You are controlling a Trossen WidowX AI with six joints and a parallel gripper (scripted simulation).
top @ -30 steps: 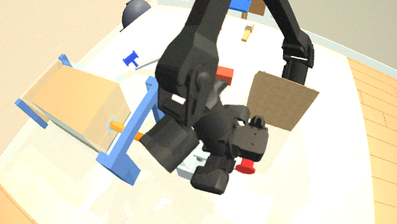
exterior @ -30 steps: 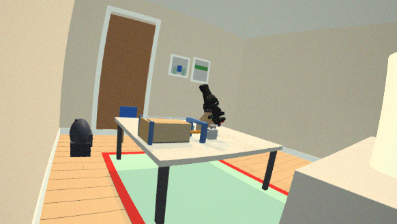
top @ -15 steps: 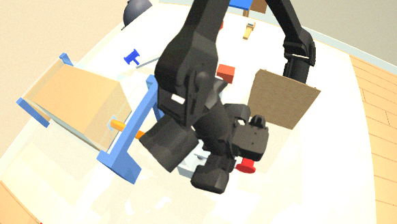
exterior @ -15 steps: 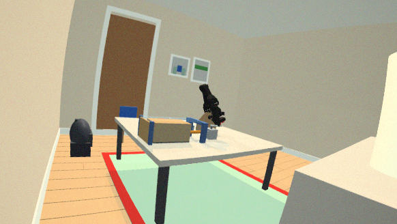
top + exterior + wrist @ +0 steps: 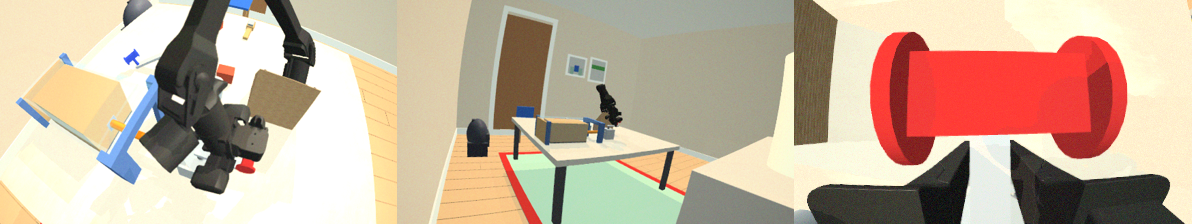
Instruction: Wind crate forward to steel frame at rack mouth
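Right now the winch handle is 2 cm ahead of my gripper tip and 2 cm above it. Round my gripper tip: grey winch: 8 cm below, 6 cm ahead, 1 cm to the right; blue steel frame: 24 cm ahead, 2 cm to the right; red spool-shaped grip: 5 cm above, 2 cm behind.
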